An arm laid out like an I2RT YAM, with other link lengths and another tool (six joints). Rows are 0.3 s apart.
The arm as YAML. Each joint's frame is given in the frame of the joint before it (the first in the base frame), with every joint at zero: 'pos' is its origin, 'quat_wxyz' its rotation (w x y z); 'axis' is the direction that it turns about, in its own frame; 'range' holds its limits. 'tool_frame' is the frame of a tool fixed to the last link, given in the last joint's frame.
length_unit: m
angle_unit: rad
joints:
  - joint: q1
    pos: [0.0, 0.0, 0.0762]
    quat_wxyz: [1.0, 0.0, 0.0, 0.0]
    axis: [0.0, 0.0, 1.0]
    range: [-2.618, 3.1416]
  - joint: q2
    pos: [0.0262, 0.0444, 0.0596]
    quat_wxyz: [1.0, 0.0, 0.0, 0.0]
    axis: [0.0, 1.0, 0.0]
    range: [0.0, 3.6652]
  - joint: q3
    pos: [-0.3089, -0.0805, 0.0]
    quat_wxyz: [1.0, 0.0, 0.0, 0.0]
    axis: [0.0, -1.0, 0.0]
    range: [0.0, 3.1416]
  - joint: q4
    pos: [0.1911, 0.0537, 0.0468]
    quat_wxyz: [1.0, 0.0, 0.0, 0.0]
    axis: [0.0, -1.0, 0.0]
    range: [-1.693, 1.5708]
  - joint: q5
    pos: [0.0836, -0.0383, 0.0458]
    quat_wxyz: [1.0, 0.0, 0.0, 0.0]
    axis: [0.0, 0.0, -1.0]
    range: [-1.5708, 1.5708]
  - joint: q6
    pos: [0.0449, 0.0, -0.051]
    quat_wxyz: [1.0, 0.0, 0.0, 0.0]
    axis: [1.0, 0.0, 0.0]
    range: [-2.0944, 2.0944]
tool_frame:
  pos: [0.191, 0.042, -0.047]
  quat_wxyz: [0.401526, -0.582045, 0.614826, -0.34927]
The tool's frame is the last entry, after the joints.
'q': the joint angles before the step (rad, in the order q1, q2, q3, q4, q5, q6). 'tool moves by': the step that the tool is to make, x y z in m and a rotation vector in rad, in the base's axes. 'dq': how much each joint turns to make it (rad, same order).
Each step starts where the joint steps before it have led.
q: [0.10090, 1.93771, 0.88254, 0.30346, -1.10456, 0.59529]
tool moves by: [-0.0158, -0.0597, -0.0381, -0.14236, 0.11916, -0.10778]
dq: [-0.15476, -0.05201, -0.00009, -0.39317, 0.08359, -0.24967]
